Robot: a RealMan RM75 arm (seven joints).
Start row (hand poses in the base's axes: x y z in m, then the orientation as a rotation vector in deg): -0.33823, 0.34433, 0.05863, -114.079, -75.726, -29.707
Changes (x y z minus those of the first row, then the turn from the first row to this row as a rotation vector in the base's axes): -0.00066, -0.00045, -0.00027, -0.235, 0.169, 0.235; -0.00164, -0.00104, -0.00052, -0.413, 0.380, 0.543; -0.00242, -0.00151, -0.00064, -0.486, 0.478, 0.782; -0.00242, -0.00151, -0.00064, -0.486, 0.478, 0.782; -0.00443, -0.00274, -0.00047, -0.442, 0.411, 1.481; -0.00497, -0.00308, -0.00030, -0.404, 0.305, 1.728; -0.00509, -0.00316, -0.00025, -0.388, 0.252, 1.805; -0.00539, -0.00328, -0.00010, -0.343, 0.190, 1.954; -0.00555, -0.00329, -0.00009, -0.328, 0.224, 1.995; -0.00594, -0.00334, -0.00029, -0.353, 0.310, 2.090; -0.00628, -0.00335, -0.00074, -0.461, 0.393, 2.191; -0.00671, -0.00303, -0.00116, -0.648, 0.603, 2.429; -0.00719, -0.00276, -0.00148, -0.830, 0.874, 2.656; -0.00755, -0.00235, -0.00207, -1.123, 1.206, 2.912; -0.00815, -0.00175, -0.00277, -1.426, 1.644, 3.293; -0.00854, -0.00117, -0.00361, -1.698, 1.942, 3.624; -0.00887, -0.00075, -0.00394, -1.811, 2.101, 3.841
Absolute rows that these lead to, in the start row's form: -0.33889, 0.34388, 0.05836, -114.094, -75.961, -29.285; -0.33987, 0.34329, 0.05811, -114.007, -76.208, -28.816; -0.34065, 0.34282, 0.05799, -113.885, -76.407, -28.559; -0.34065, 0.34282, 0.05799, -113.885, -76.407, -28.559; -0.34266, 0.34159, 0.05816, -113.314, -77.072, -28.326; -0.34320, 0.34125, 0.05833, -113.093, -77.346, -28.344; -0.34332, 0.34117, 0.05838, -113.020, -77.441, -28.373; -0.34362, 0.34105, 0.05853, -112.868, -77.593, -28.394; -0.34378, 0.34104, 0.05854, -112.825, -77.602, -28.347; -0.34417, 0.34099, 0.05834, -112.774, -77.650, -28.197; -0.34451, 0.34098, 0.05789, -112.784, -77.747, -28.001; -0.34494, 0.34130, 0.05747, -112.753, -77.931, -27.560; -0.34542, 0.34157, 0.05715, -112.727, -78.065, -27.063; -0.34578, 0.34198, 0.05656, -112.766, -78.244, -26.425; -0.34638, 0.34258, 0.05586, -112.715, -78.474, -25.609; -0.34677, 0.34316, 0.05502, -112.675, -78.728, -24.982; -0.34710, 0.34358, 0.05469, -112.595, -78.884, -24.647
